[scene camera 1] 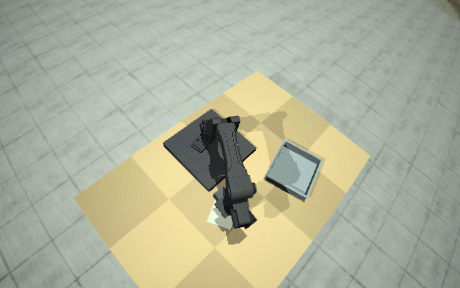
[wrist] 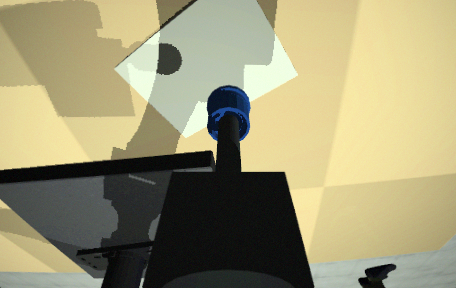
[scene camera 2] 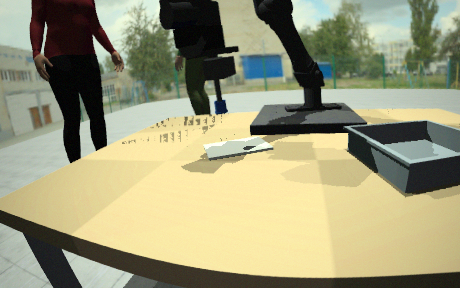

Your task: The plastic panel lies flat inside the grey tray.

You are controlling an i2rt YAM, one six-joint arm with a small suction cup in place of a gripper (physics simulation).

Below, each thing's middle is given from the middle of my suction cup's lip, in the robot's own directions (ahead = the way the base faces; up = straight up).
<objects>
My suction cup is 1 cm past the plastic panel (scene camera 2: 231,148), 2 cm to the right of it and 10 cm above it. Also, from my suction cup: grey tray (scene camera 2: 411,154) 16 cm ahead, 40 cm to the left, 7 cm below.
</objects>
